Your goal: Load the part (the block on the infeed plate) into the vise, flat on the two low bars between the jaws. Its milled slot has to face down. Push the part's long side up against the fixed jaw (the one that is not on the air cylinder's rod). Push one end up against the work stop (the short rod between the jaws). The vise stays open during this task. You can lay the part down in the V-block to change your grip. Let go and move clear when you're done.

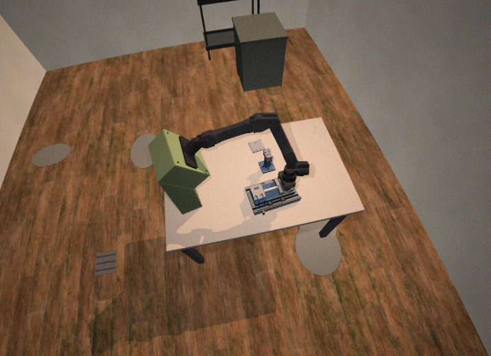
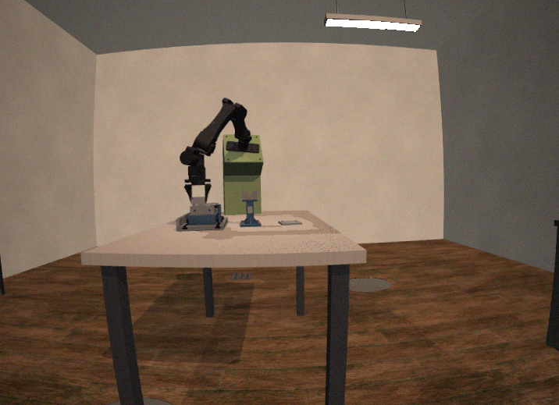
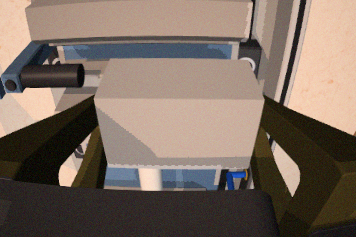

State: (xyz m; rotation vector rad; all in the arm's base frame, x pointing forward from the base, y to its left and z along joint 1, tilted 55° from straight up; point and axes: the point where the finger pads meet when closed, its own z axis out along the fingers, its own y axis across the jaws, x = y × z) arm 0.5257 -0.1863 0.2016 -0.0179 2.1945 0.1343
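My hand is 1 cm above the part. The rest, counted from my hand: moving jaw: 4 cm below, 3 cm behind, 2 cm to the left; then dark work stop rod: 7 cm to the left, 3 cm below; then grey jaw: 4 cm below, 3 cm ahead, 2 cm to the left.
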